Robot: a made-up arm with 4 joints.
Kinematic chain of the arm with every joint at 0, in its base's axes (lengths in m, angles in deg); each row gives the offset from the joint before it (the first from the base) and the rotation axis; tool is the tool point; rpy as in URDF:
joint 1: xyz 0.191 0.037 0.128 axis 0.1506 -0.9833 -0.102
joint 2: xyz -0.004 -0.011 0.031 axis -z
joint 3: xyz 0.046 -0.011 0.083 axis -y
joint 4: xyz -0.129 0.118 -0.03 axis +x
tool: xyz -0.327 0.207 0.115 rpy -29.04 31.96 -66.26
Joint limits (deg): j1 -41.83..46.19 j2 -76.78..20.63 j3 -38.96..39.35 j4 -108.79..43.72
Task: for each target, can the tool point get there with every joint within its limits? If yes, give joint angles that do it. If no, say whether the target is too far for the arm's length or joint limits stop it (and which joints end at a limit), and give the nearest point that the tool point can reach.
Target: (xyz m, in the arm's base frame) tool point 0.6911 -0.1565 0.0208
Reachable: no: joint limits stop it (at a limit: joint 1, joint 2, joint 3, joint 4) | nearest point 0.3315 -0.0238 -0.2788 | short by 0.486 m
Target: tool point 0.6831 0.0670 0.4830
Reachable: no: joint limits stop it (at a limit: joint 1, joint 2, joint 3, joint 4) | nearest point 0.4421 0.3214 0.6011 | short by 0.370 m
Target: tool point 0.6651 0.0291 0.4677
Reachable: no: joint limits stop it (at a limit: joint 1, joint 2, joint 3, joint 4) | nearest point 0.4033 -0.0495 0.6974 | short by 0.357 m
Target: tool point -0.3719 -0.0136 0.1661
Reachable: yes | joints 14.17 -44.07 -19.50 -45.58
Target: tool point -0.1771 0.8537 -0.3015
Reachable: no: too far | nearest point -0.0392 0.4598 -0.0676 | short by 0.478 m
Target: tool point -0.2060 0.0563 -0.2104
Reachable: yes | joints 37.36 -40.19 1.08 -56.29
